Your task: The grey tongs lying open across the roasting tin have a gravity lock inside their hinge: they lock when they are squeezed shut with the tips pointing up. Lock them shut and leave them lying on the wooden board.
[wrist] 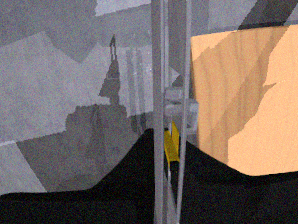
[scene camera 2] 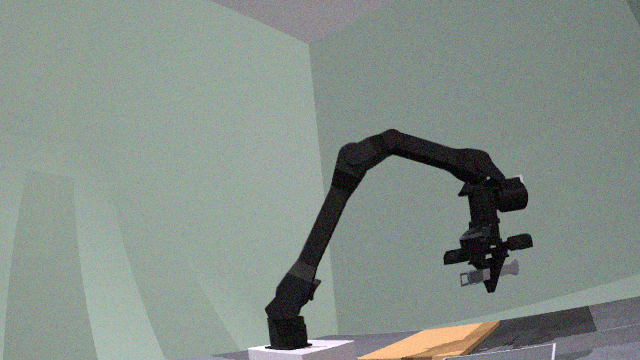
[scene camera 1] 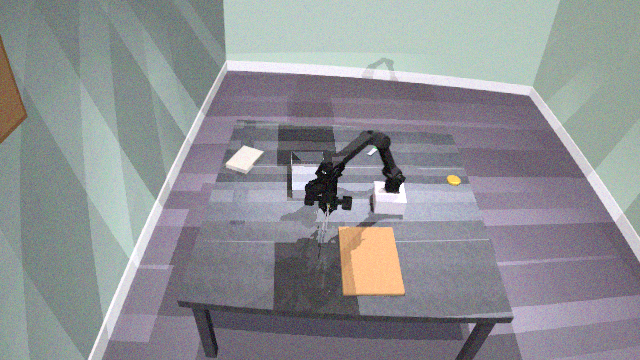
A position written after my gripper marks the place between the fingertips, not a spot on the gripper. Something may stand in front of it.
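My gripper (scene camera 2: 491, 292) is visible to me, and the wrist view shows my gripper (wrist: 156, 135) too. I also see a wooden board (scene camera 1: 369, 259), and the wrist view has the wooden board (wrist: 237, 77) as well. A roasting tin (scene camera 1: 304, 165) is in the scene too.
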